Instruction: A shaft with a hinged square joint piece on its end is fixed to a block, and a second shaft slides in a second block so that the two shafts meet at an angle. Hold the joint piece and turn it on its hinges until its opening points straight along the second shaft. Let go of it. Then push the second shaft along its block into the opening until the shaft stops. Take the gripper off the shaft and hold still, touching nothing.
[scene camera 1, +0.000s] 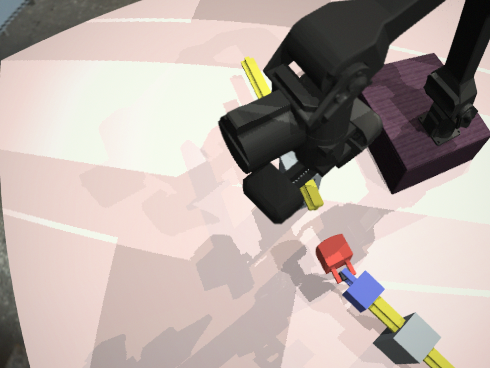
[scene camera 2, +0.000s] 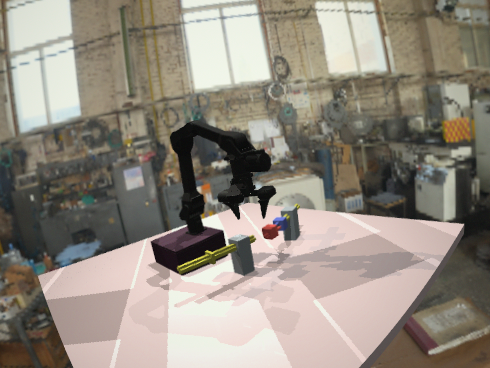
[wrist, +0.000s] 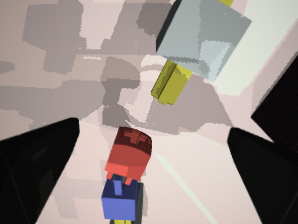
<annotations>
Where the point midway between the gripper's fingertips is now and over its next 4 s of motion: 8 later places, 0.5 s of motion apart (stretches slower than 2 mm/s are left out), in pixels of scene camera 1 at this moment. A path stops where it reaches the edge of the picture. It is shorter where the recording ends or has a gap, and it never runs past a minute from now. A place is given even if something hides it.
My gripper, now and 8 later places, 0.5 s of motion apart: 313, 186; 313, 188; 307, 206; 317, 227; 327, 249; 326, 255; 327, 256; 328, 253; 331, 248
</annotations>
